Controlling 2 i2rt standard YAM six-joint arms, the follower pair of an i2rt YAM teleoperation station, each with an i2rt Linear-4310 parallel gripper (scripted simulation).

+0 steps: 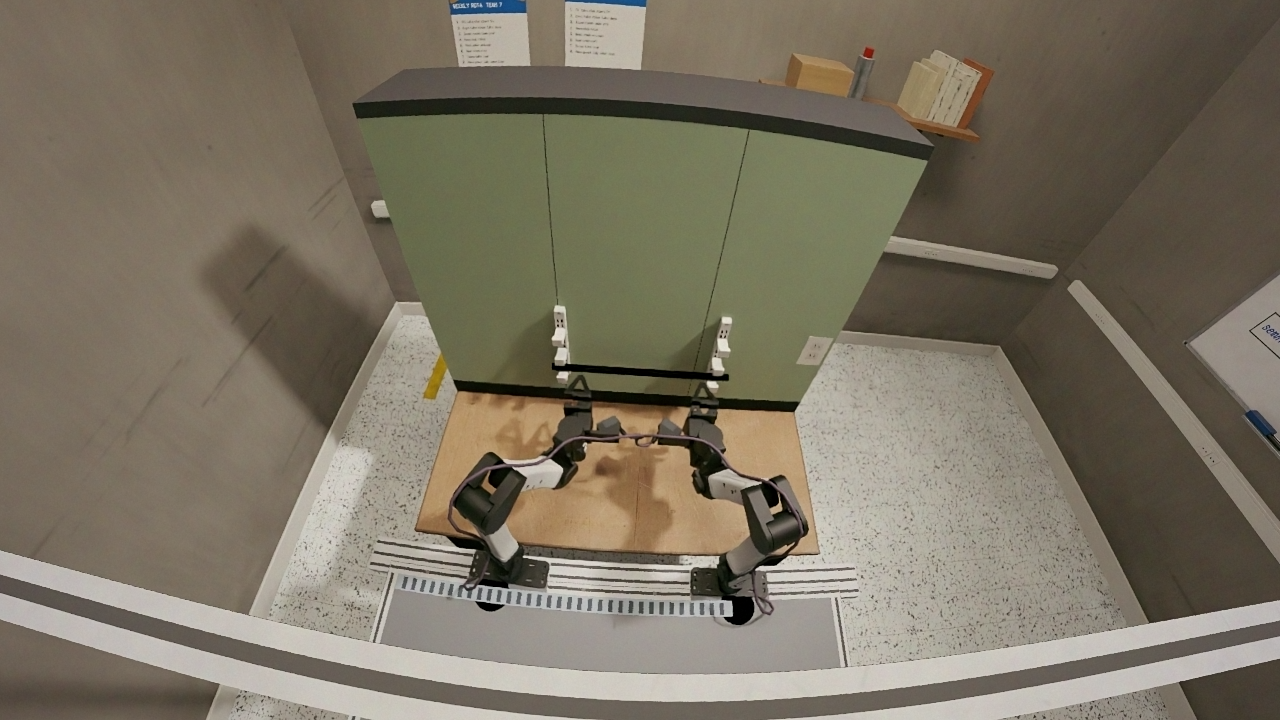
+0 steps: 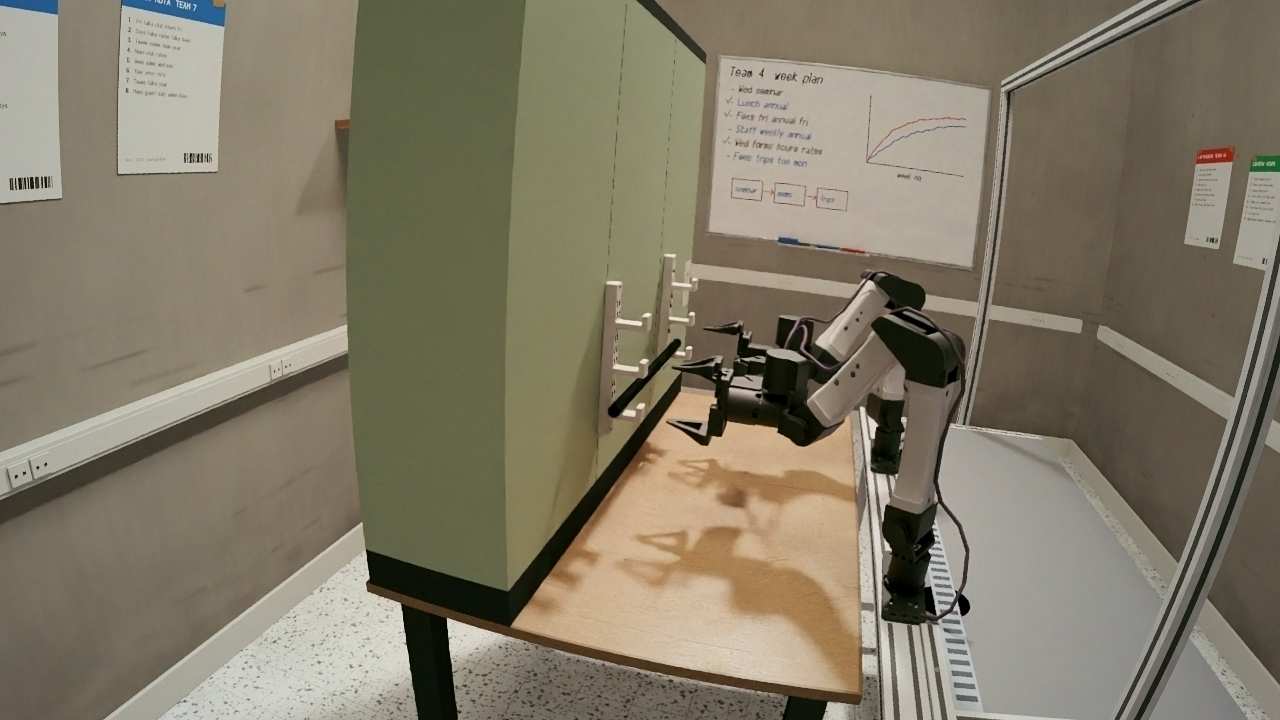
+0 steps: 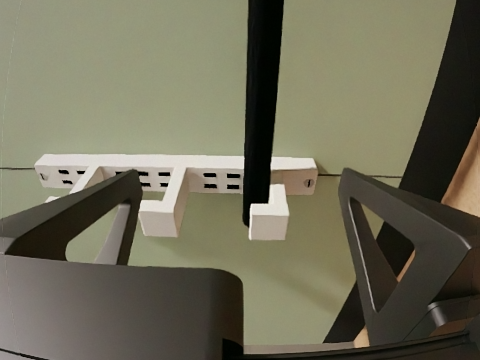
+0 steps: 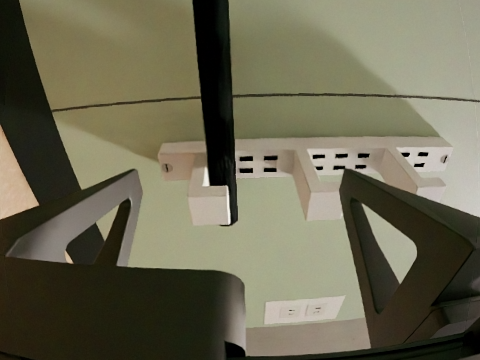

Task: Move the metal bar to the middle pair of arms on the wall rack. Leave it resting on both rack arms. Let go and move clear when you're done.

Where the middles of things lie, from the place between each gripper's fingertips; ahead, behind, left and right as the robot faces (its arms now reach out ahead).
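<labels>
The black metal bar [image 1: 568,367] has my left gripper [image 2: 669,393] 8 cm short of it, 15 cm to the left of it and 1 cm above it.
My right hand is 8 cm short of the black metal bar as well, but 15 cm to the right of it, and 1 cm above it.
</labels>
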